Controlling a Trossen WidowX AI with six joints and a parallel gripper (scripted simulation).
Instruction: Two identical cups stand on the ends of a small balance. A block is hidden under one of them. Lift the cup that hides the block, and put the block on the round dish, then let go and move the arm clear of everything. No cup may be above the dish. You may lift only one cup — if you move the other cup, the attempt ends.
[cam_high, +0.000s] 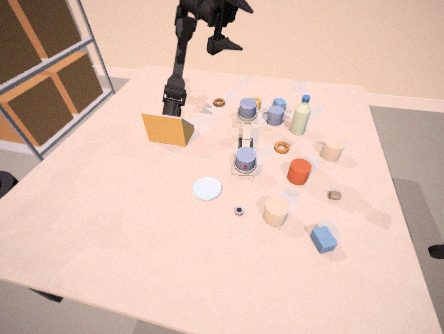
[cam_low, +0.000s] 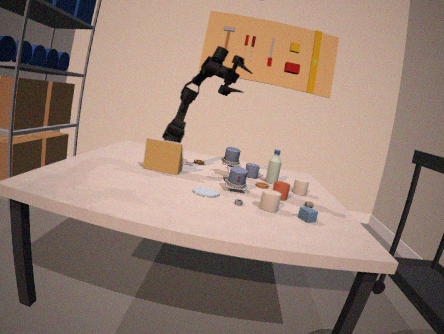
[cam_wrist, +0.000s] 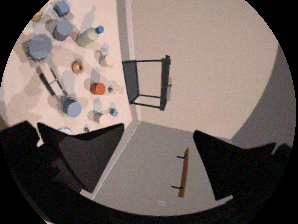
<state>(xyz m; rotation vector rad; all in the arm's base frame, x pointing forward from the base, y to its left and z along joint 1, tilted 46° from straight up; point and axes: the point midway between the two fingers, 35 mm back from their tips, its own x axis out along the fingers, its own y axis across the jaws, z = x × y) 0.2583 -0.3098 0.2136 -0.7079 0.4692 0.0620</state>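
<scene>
My gripper tip is 41 cm above the teal block, 6 cm to the left of it and 3 cm short of it. The rest, counted from my gripper tip: bottle 34 cm below, 23 cm to the left, 22 cm ahead; round pale dish 45 cm below, 17 cm to the right, 9 cm behind; orange-red cylinder 42 cm below, 24 cm ahead, 5 cm to the right.
</scene>
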